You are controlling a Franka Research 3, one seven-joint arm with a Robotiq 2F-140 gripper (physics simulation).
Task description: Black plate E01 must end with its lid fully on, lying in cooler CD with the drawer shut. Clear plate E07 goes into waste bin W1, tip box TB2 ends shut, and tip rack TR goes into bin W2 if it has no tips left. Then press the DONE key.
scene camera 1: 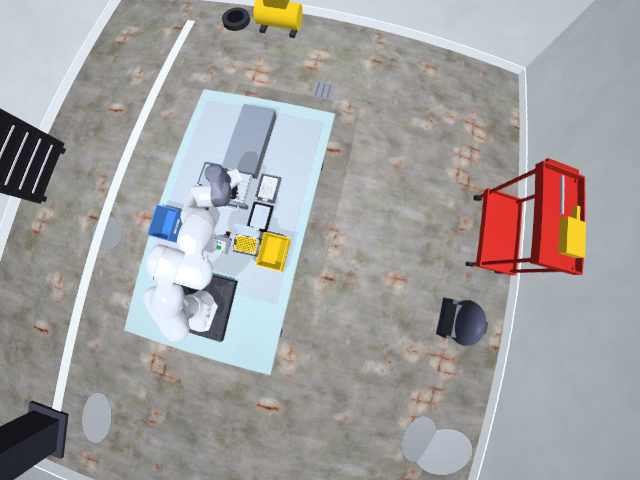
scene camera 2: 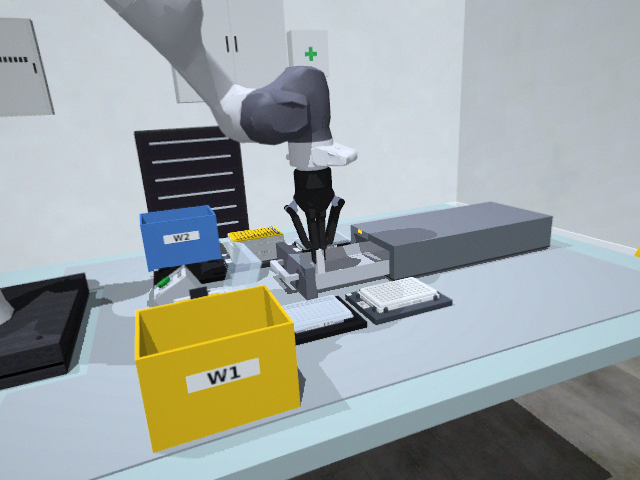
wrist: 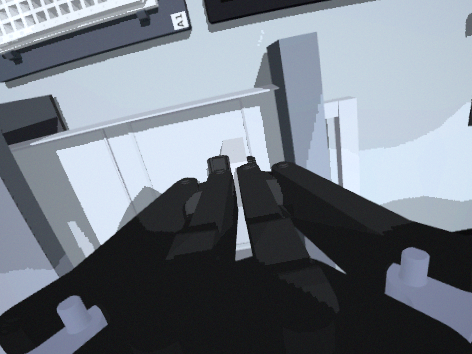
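My gripper (scene camera 2: 319, 256) (wrist: 235, 154) is shut and empty, pointing down inside the open drawer (scene camera 2: 351, 273) (wrist: 175, 140), close behind its grey front panel (scene camera 2: 308, 276) (wrist: 302, 100). The drawer sticks out of the long grey cooler (scene camera 1: 251, 135) (scene camera 2: 454, 237). A clear-looking plate (scene camera 1: 260, 215) (scene camera 2: 323, 312) lies on a black stand. Tip box (scene camera 1: 245, 244) has yellow tips and a raised clear lid (scene camera 2: 245, 266). Yellow bin W1 (scene camera 1: 272, 252) (scene camera 2: 222, 372) and blue bin W2 (scene camera 1: 164, 223) (scene camera 2: 180, 237) stand upright. A yellow-topped tip rack (scene camera 2: 255, 234) stands beside W2. I cannot identify black E01.
A white plate (scene camera 1: 268, 187) (scene camera 2: 398, 293) (wrist: 65, 17) lies on the dark stand A1, beside the drawer. The key box with its green button (scene camera 1: 218, 247) (scene camera 2: 163, 282) stands near the tip box. Another stand shows partly behind the drawer. The arm base plate (scene camera 1: 225, 304) is at the near end.
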